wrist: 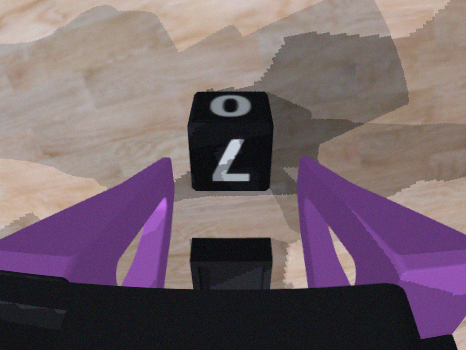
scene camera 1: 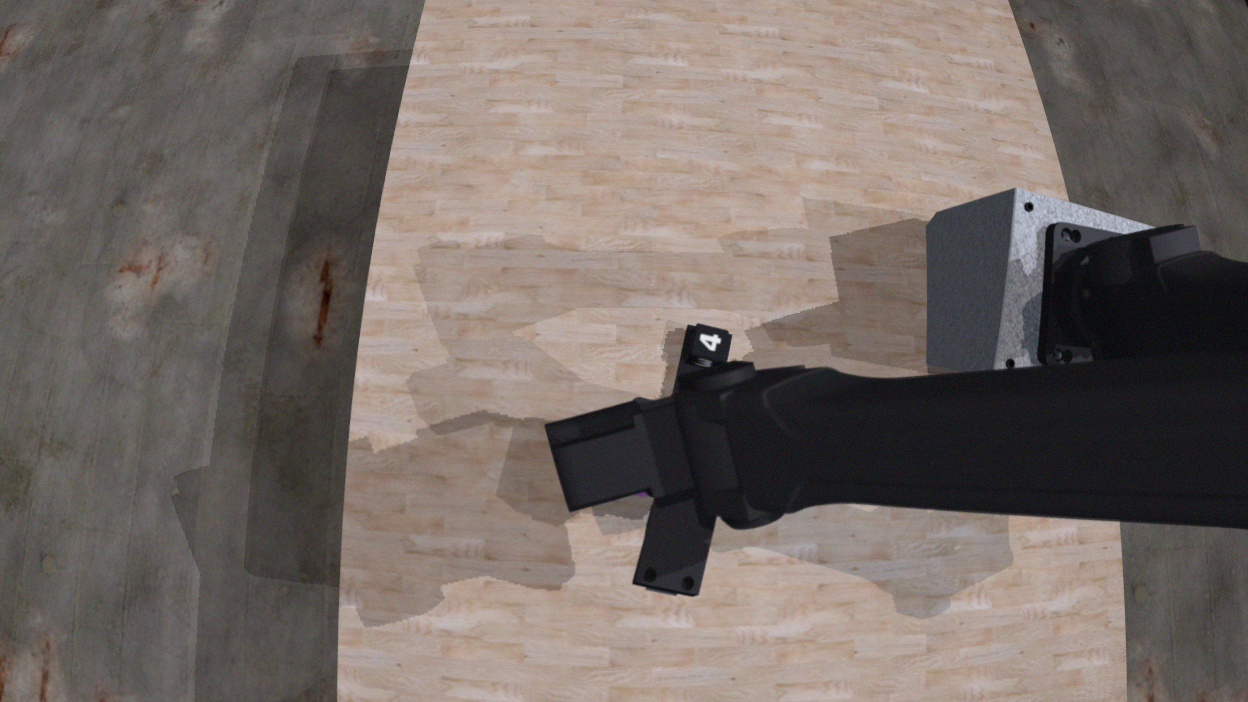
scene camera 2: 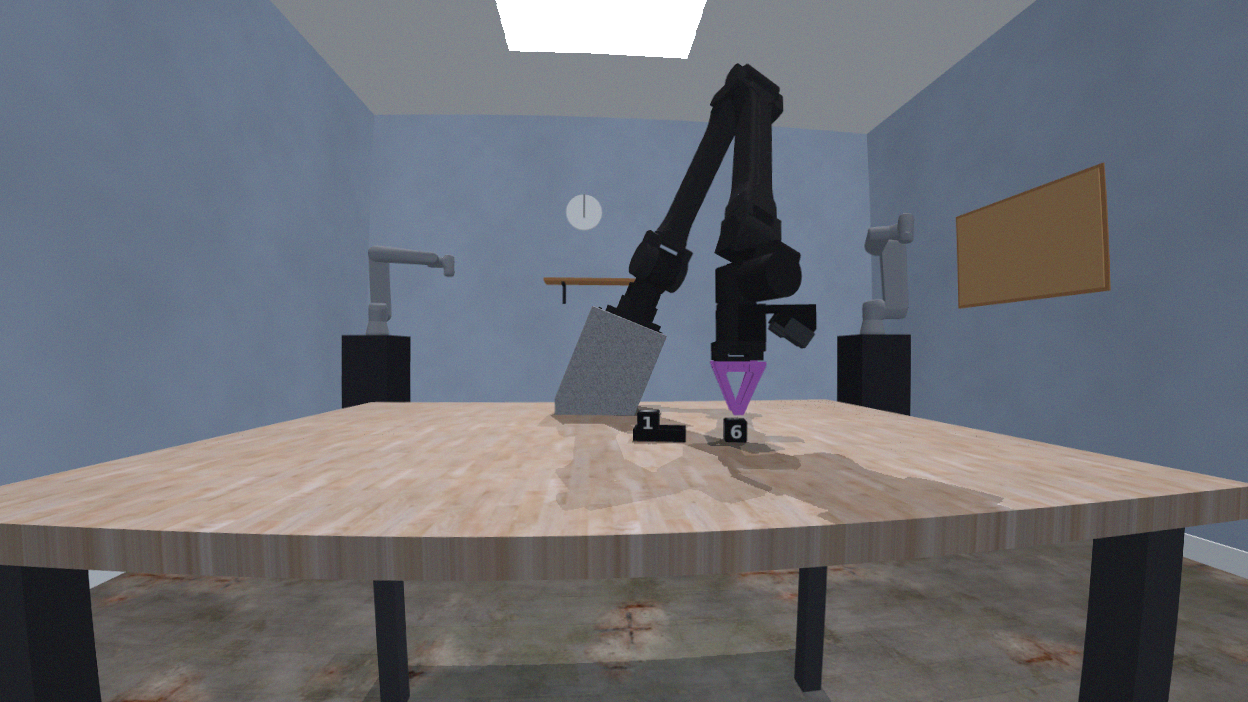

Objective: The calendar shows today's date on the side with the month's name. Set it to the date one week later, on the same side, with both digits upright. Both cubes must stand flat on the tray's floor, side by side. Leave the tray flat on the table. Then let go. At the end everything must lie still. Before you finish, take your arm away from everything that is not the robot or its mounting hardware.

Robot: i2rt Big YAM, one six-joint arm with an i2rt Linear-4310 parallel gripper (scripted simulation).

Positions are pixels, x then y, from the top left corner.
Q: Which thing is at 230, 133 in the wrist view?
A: A black cube.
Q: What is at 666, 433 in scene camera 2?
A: A black tray.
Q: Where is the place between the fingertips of the gripper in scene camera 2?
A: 736, 412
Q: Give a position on a black tray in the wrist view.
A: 216, 263
